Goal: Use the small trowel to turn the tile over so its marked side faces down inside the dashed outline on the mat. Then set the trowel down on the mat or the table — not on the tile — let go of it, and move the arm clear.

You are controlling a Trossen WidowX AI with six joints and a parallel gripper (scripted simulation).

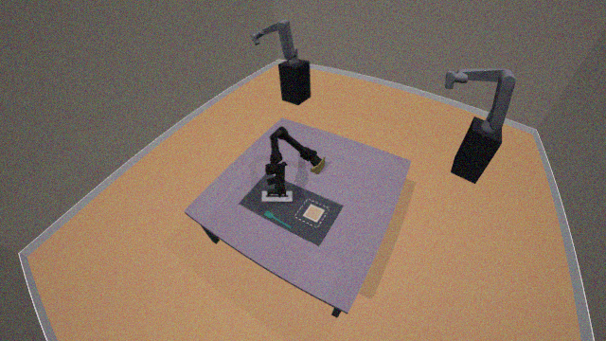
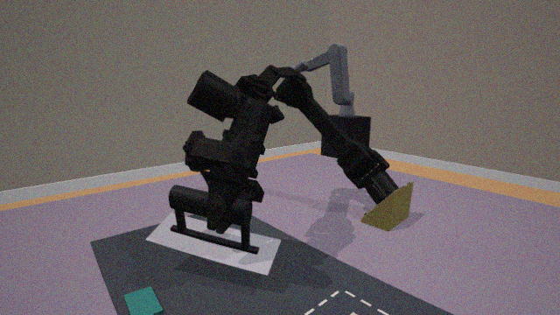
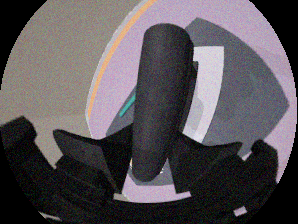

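Now: gripper tip 110 mm above the dark mat, 40 mm to the right of it and 30 mm past it. The rest, counted from my gripper tip: teal trowel: 110 mm ahead, 90 mm below, 40 mm to the left; then tile: 220 mm to the left, 90 mm below, 70 mm behind.
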